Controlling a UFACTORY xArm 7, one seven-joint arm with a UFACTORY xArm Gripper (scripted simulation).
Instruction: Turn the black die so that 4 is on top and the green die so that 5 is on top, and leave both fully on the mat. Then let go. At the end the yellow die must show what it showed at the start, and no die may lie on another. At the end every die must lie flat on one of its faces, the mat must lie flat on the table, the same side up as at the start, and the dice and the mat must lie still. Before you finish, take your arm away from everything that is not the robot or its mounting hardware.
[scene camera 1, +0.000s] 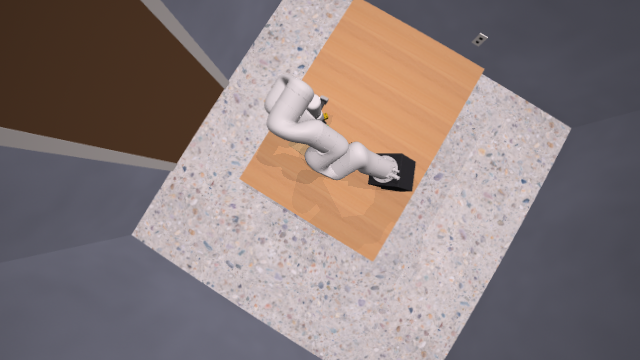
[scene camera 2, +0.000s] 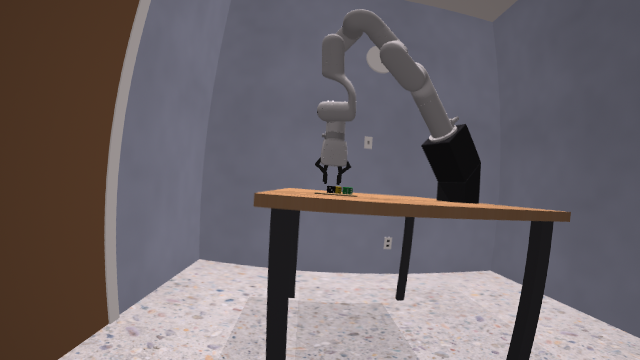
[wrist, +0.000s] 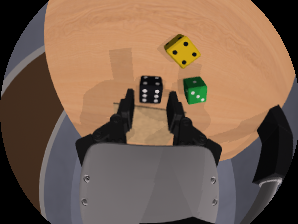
In view: the gripper (scene camera 2: 331, 184), a yellow die (wrist: 181, 49) and a thin mat (wrist: 150, 126).
The gripper also shows in the wrist view (wrist: 151, 98).
